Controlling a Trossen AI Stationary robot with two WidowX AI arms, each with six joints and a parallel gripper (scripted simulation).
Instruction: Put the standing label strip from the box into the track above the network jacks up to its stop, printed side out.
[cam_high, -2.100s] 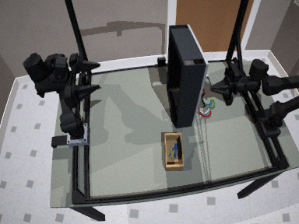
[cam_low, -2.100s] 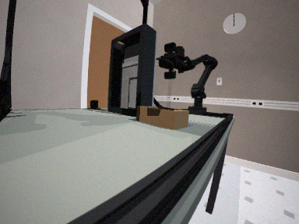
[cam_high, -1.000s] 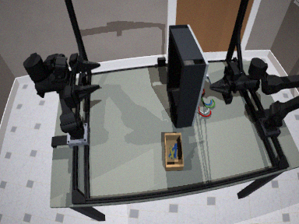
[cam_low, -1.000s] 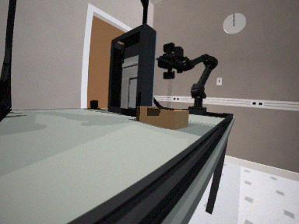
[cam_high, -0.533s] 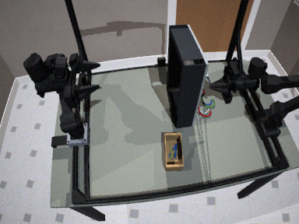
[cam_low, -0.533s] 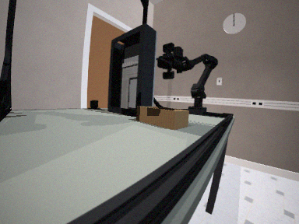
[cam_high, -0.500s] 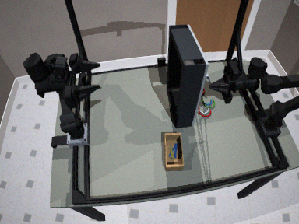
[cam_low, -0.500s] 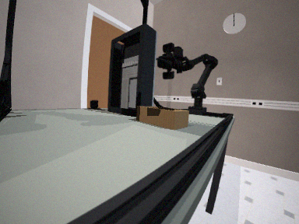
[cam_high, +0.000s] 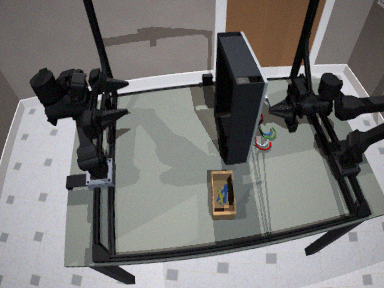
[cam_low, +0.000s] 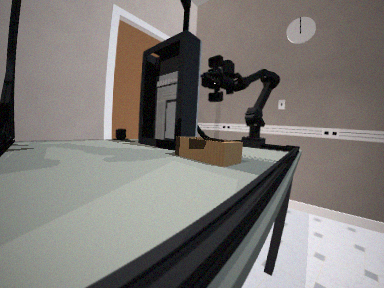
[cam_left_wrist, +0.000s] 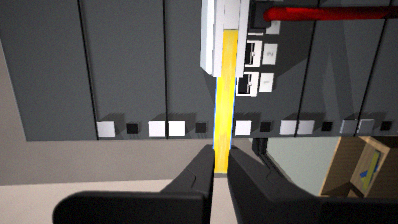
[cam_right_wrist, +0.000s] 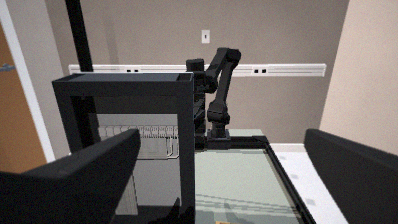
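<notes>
The label strip is 30 mm behind my left hand and 30 mm to the right of it. The rest, counted from my left hand: box 150 mm ahead, 170 mm to the right, 270 mm below.
</notes>
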